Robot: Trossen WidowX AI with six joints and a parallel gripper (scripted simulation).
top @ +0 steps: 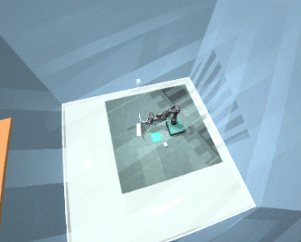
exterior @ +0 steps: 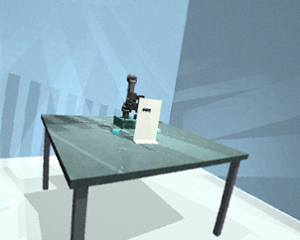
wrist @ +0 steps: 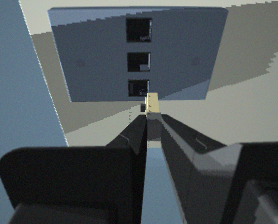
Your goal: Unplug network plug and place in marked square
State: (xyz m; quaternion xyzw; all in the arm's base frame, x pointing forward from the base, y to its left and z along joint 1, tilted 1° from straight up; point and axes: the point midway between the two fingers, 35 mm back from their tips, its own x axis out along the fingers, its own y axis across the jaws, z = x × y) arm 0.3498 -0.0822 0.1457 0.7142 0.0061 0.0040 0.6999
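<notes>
Right now the green marked square is 11 cm behind my gripper tip, 16 cm to the left of it and 22 cm below it. The rest, counted from my gripper tip: upright panel (6 cm ahead, 2 cm to the right, 8 cm below); pale yellow network plug (1 cm ahead).
</notes>
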